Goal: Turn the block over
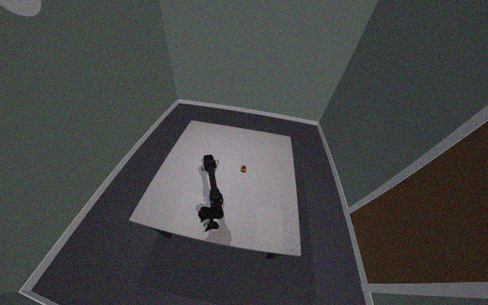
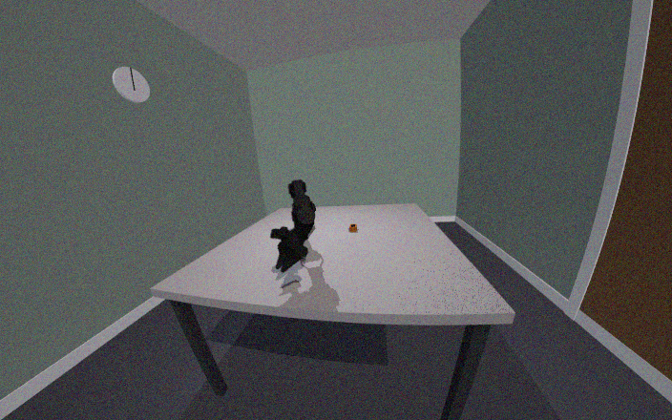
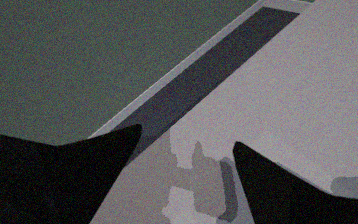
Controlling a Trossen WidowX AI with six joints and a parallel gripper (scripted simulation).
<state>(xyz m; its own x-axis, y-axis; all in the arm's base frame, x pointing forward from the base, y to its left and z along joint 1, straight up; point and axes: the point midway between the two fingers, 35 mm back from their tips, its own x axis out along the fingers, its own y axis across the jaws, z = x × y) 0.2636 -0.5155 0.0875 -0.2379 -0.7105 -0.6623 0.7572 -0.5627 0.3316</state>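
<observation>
Now: gripper tip 70 mm short of the orange block, 630 mm to the right of it and 70 mm above it.
</observation>
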